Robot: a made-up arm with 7 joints.
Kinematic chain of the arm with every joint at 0, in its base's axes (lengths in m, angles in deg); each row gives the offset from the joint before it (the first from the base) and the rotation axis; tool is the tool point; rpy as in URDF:
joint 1: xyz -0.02 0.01 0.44 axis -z
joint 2: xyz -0.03 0 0.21 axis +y
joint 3: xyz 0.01 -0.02 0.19 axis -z
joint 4: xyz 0.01 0 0.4 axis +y
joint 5: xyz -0.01 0 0.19 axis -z
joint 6: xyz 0 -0.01 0.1 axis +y
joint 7: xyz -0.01 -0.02 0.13 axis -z
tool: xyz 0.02 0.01 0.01 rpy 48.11 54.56 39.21
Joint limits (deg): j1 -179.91..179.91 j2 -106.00..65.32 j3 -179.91..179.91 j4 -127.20..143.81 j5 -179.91..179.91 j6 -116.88..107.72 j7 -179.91..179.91
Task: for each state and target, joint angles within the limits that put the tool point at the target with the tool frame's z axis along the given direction. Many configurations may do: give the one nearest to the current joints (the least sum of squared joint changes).
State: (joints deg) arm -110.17 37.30 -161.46 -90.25 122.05 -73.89 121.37
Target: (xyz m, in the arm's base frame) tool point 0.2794 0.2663 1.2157 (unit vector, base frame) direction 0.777 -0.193 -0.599
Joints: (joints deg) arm -95.45 0.98 -145.69 -95.77 126.07 -54.35 71.66
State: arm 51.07 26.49 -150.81 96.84 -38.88 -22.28 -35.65
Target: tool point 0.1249 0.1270 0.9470 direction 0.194 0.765 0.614
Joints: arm 62.88 32.05 -137.98 143.07 -94.03 -6.26 -87.39
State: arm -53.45 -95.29 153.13 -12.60 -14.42 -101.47 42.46
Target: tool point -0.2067 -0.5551 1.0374 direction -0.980 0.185 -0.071
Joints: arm -86.00 -73.96 156.08 -52.80 -12.88 -114.66 48.72
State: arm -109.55 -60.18 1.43 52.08 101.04 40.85 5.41
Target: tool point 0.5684 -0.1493 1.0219 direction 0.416 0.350 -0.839
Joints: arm -137.33 -82.05 24.08 94.62 75.17 56.06 -6.84
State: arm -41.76 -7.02 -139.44 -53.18 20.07 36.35 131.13
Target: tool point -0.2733 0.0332 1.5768 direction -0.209 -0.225 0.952
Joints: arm 3.42 -21.55 -142.34 -27.10 28.33 74.21 175.63
